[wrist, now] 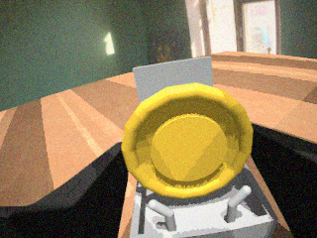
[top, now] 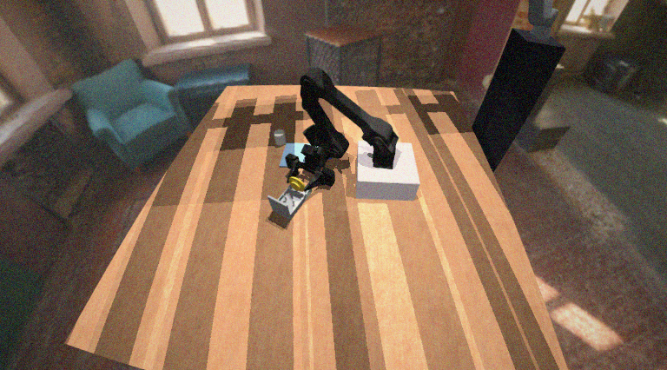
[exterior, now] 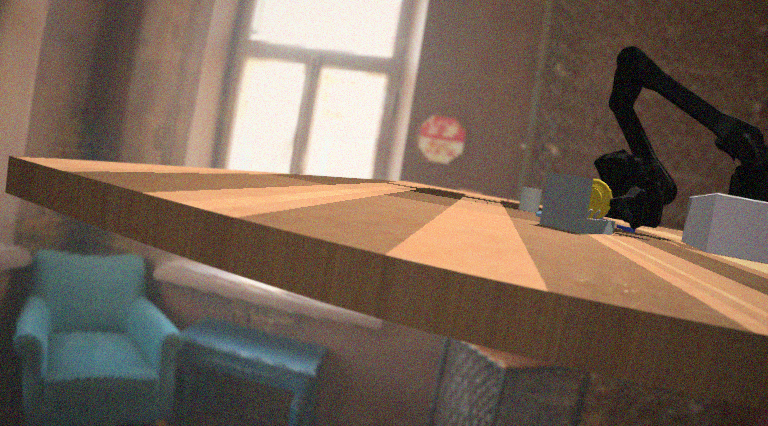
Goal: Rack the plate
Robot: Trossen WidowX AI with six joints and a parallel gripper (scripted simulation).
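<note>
My gripper tip is now 10 mm to the left of the yellow plate. The rest, counted from my gripper tip: dish rack (30 mm below, 20 mm to the left, 10 mm ahead); cup (250 mm to the right, 150 mm ahead, 30 mm below).
</note>
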